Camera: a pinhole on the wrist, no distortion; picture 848 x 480 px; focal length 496.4 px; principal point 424.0 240.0 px. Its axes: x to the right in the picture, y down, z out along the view. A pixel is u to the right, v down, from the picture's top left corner.
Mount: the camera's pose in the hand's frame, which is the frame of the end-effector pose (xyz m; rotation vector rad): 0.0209 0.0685 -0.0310 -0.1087 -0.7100 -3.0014
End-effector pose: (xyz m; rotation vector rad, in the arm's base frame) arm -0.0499 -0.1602 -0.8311 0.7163 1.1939 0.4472
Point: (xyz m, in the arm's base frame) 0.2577 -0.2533 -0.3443
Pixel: 777.1 209.3
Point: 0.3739 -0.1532 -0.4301
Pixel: 588.4 238.0
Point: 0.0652 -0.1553 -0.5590
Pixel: 816.7 135.8
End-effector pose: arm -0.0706 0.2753 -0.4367 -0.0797 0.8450 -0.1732
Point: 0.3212 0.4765 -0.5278
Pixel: 56.3 191.9
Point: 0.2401 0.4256 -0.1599
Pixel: 520.1 384.7
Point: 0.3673 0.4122 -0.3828
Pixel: 219.4 348.5
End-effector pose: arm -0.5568 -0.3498 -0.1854 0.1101 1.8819 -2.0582
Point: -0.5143 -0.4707 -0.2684
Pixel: 503.8 369.3
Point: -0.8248 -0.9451 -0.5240
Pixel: 76.9 309.4
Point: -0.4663 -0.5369 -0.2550
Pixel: 575.1 388.5
